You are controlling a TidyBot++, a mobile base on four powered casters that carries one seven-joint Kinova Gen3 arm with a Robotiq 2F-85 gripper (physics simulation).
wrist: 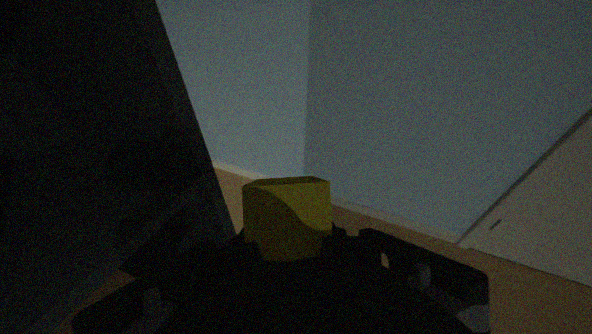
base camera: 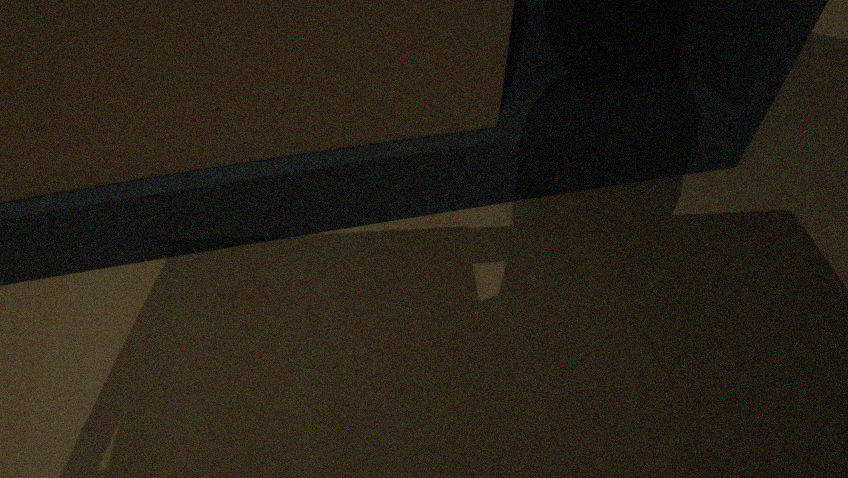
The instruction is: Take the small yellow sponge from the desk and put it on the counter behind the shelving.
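Places are measured from the arm's base along level axes (x right, y ahead, z up), in metres.
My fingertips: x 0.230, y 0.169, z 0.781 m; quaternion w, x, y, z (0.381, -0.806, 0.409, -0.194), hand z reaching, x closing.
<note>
Behind a point stands the place of what it marks.
The small yellow sponge (wrist: 290, 217) {z 0.839, x 0.206, y 0.151 m} is between the fingertips of my gripper (wrist: 287, 229) {z 0.781, x 0.230, y 0.169 m} in the wrist view, partly in shadow. The gripper is shut on it, and its dark fingers show on both sides along the lower part of that view. The sponge and the gripper do not show in the base camera view. I cannot make out the desk or the counter for certain in either view.
A dark blue-black structure (base camera: 356, 184) {z -0.344, x -0.029, y 0.433 m} with a tan panel (base camera: 237, 77) {z -0.241, x -0.106, y 0.442 m} crosses the upper base view, above a shadowed floor (base camera: 356, 356) {z -0.397, x -0.033, y 0.298 m}. In the wrist view a dark upright surface (wrist: 100, 100) {z 0.736, x 0.312, y 0.710 m} fills the left, with a pale blue wall (wrist: 425, 100) {z 0.525, x 1.279, y 0.075 m} and a whitish panel (wrist: 555, 215) {z 0.059, x 1.369, y -0.680 m} at right.
</note>
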